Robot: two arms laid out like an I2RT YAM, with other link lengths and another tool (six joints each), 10 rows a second.
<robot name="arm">
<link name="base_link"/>
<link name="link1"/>
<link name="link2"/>
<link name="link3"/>
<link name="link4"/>
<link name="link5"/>
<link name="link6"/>
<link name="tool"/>
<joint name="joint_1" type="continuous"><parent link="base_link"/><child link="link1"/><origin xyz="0.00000 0.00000 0.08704" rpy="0.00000 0.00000 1.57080"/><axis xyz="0 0 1"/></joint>
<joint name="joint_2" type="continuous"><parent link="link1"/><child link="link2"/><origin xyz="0.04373 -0.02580 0.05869" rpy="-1.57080 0.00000 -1.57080"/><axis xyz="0 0 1"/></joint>
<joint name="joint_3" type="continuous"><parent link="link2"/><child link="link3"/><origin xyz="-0.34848 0.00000 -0.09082" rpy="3.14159 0.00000 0.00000"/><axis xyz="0 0 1"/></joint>
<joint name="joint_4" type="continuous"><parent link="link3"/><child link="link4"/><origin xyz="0.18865 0.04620 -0.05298" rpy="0.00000 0.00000 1.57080"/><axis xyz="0 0 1"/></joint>
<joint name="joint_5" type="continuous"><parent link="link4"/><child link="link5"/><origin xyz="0.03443 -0.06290 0.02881" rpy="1.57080 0.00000 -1.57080"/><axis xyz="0 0 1"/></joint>
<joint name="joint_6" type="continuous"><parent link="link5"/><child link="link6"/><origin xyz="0.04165 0.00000 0.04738" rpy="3.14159 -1.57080 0.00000"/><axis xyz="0 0 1"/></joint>
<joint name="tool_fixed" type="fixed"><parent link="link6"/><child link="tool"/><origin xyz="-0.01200 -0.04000 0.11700" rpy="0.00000 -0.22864 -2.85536"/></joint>
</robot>
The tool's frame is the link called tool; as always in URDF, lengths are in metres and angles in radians. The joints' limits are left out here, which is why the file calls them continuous.
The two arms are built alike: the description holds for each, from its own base.
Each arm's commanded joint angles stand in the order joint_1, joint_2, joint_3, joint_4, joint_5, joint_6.
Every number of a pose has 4 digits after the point. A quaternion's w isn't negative.
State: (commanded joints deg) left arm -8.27 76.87 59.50 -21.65 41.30 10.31; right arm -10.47 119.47 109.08 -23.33 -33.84 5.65
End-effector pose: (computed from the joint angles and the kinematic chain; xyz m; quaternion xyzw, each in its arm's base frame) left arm 0.2299 -0.1939 0.3690 0.8062 -0.4245 0.3589 0.2026; right arm 0.5655 -0.0726 0.3357 -0.8910 0.0694 -0.3235 0.3108
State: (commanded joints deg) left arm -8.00 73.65 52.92 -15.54 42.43 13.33; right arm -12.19 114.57 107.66 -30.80 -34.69 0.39
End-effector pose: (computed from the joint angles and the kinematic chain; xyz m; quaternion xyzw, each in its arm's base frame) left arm 0.2121 -0.1921 0.3582 0.7834 -0.4480 0.3877 0.1877; right arm 0.5290 -0.0791 0.3526 -0.9036 0.0542 -0.3085 0.2924
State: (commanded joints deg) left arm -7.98 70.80 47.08 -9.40 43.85 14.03; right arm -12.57 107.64 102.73 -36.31 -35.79 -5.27
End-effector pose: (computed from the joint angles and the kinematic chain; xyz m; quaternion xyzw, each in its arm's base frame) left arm 0.1960 -0.1920 0.3509 0.7639 -0.4603 0.4128 0.1847; right arm 0.4829 -0.0683 0.3685 -0.9138 0.0221 -0.2941 0.2792
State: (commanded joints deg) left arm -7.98 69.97 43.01 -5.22 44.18 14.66; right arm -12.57 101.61 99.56 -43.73 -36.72 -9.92
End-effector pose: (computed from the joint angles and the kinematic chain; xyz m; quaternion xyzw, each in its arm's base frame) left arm 0.1896 -0.1916 0.3405 0.7567 -0.4661 0.4212 0.1809; right arm 0.4370 -0.0544 0.3783 -0.9235 -0.0027 -0.2686 0.2739
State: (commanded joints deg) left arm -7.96 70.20 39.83 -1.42 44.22 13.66; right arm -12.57 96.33 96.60 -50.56 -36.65 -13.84
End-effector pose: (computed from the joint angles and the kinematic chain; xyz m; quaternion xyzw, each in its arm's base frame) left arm 0.1889 -0.1915 0.3313 0.7587 -0.4609 0.4215 0.1850; right arm 0.3941 -0.0439 0.3816 -0.9329 -0.0188 -0.2422 0.2661
